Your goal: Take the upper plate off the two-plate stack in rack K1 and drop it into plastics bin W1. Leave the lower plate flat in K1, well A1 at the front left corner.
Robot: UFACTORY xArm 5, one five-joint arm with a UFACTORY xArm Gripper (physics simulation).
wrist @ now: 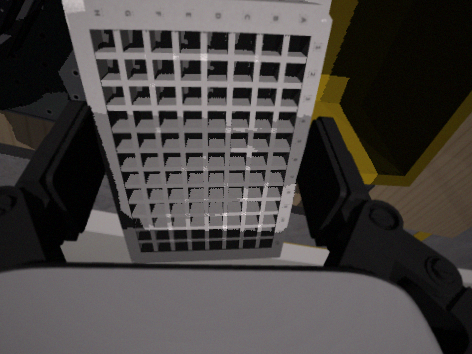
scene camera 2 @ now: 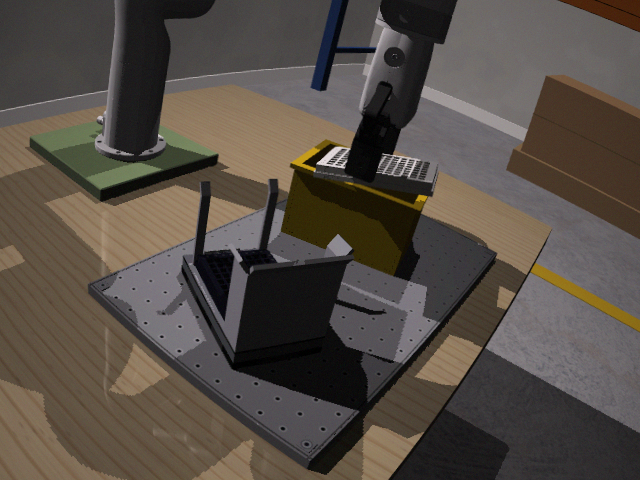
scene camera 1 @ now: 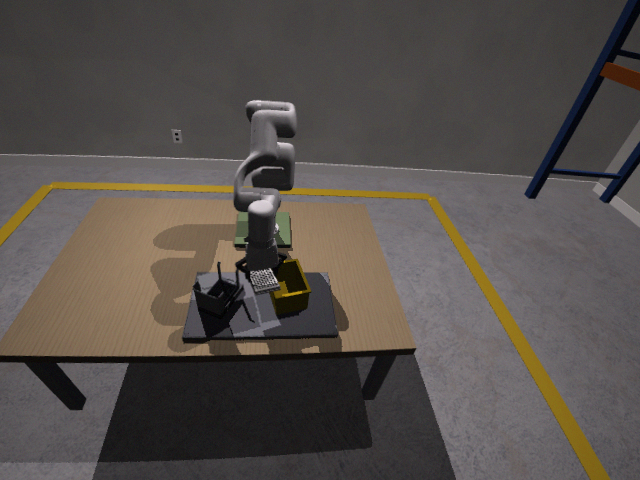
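Where they show: gripper, fingertip midpoint: (wrist: pixel 205 137) (scene camera 2: pixel 369 165) (scene camera 1: pixel 261 276); arm's base, origin of the base link: (scene camera 2: pixel 130 146).
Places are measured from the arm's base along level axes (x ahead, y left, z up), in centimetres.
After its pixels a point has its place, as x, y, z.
Note:
The upper plate (scene camera 1: pixel 264 280) {45.0, -1.2, 14.1} (scene camera 2: pixel 408 173) {47.6, -2.7, 14.9} (wrist: pixel 205 107) {41.3, -2.5, 13.9} is white with a grid of square wells. My gripper (scene camera 1: pixel 262 270) {42.8, -2.1, 13.7} (scene camera 2: pixel 368 164) {42.8, -2.1, 13.7} (wrist: pixel 205 137) {42.8, -2.1, 13.7} is shut on it by its two long sides. The plate is slightly tilted, at the rim height of the yellow bin W1 (scene camera 1: pixel 292 303) {47.2, 8.5, 4.1} (scene camera 2: pixel 336 217) {39.3, 1.0, 4.2} (wrist: pixel 350 145) {46.2, 10.4, 6.2} or a little above. It overlaps the bin's rim on the rack side in both scene views; whether they touch is unclear. Rack K1 (scene camera 1: pixel 209 302) {47.2, -19.8, 6.5} (scene camera 2: pixel 289 304) {46.7, -20.8, 6.3} is dark grey with upright posts. The dark gridded lower plate (scene camera 2: pixel 217 279) {37.6, -19.4, 3.2} lies in it, partly hidden; well A1 cannot be read.
Rack and bin stand on a dark perforated board (scene camera 1: pixel 320 322) {52.7, 18.3, -0.6} (scene camera 2: pixel 276 397) {49.5, -24.7, -0.7} on the wooden table (scene camera 1: pixel 113 248) {9.5, -64.5, -2.0} (scene camera 2: pixel 248 103) {-9.7, 44.9, -2.0}. The rack's posts rise beside the bin. The arm's green base plate (scene camera 1: pixel 284 223) {-4.1, 9.3, 0.0} (scene camera 2: pixel 62 167) {-1.8, -13.0, -1.1} is at the back. Brown boxes (scene camera 2: pixel 589 134) stand beyond the table.

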